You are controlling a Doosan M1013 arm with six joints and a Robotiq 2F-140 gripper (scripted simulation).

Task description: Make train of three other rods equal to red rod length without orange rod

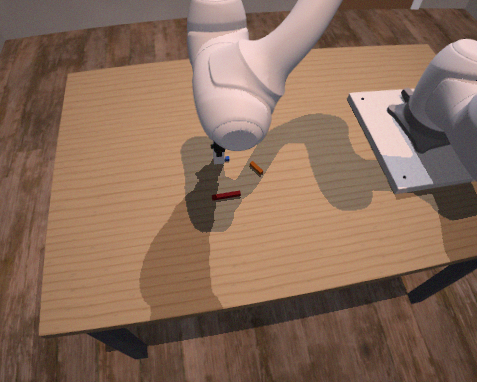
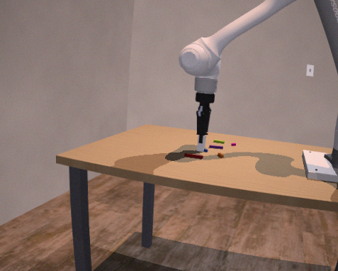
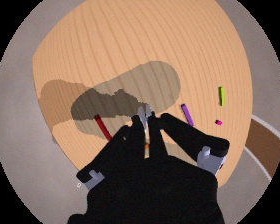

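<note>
The lime rod is 200 mm to the right of my hand, 60 mm behind it and 30 mm below it. From my hand the other things lie so: red rod: 110 mm to the left, 30 mm below, 10 mm ahead; then orange rod: 80 mm behind, 50 mm to the left, 30 mm below; then purple rod: 80 mm to the right, 60 mm behind, 30 mm below.
</note>
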